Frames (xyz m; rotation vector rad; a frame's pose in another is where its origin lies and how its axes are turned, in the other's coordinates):
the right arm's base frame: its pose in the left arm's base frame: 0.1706 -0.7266 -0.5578 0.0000 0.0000 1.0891
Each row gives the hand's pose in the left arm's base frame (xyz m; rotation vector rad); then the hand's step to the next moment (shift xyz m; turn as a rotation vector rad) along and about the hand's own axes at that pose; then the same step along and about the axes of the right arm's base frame.
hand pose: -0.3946 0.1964 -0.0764 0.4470 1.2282 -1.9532
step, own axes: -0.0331 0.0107 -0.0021 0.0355 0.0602 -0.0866
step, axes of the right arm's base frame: 0.0253 -0.0197 0.0138 0.0477 0.0090 -0.1001
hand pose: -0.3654 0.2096 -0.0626 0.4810 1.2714 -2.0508
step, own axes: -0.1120 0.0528 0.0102 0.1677 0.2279 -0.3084
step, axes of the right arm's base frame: 0.0663 -0.0973 0.0396 0.1446 0.0411 -0.3906
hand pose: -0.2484 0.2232 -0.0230 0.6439 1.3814 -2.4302
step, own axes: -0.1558 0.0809 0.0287 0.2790 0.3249 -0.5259
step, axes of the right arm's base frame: 0.0196 -0.1740 0.0313 0.2652 0.1047 -0.6154
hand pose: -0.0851 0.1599 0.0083 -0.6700 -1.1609 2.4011
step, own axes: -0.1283 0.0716 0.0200 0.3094 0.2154 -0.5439
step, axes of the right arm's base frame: -0.0698 -0.1300 -0.0147 0.3459 0.1464 -0.5449
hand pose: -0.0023 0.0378 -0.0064 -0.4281 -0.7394 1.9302
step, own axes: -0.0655 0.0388 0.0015 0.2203 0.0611 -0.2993
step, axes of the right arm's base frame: -0.0623 -0.0354 -0.0257 0.2542 0.0956 -0.2610
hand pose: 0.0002 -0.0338 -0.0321 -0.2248 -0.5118 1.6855
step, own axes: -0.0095 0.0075 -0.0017 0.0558 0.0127 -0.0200
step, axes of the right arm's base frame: -0.0105 -0.0008 -0.0062 0.0446 0.0380 -0.0157
